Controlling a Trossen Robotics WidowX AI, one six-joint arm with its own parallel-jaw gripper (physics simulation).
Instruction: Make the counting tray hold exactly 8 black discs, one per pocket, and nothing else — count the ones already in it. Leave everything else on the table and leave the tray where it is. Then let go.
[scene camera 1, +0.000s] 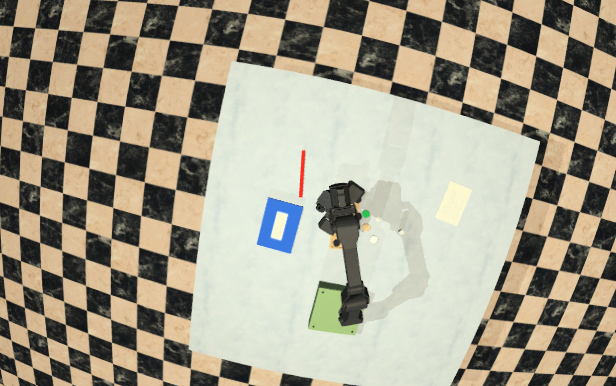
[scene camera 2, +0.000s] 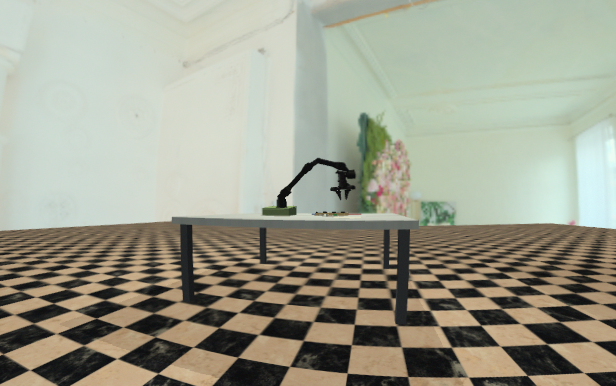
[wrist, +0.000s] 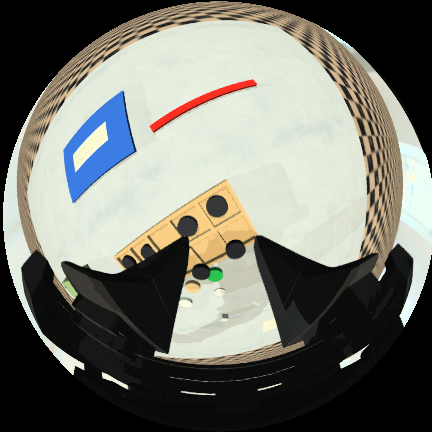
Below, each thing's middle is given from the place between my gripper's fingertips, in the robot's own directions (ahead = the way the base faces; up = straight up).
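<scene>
The tan counting tray (wrist: 207, 245) is 100 mm below my hand, 80 mm behind it and 60 mm to the right of it. As for the red stick (wrist: 179, 110), it lies 110 mm below my hand, 160 mm to the left of it and 20 mm ahead of it. Of the things named here, and going by their middles, the tan counting tray is the nearest to my hand.
</scene>
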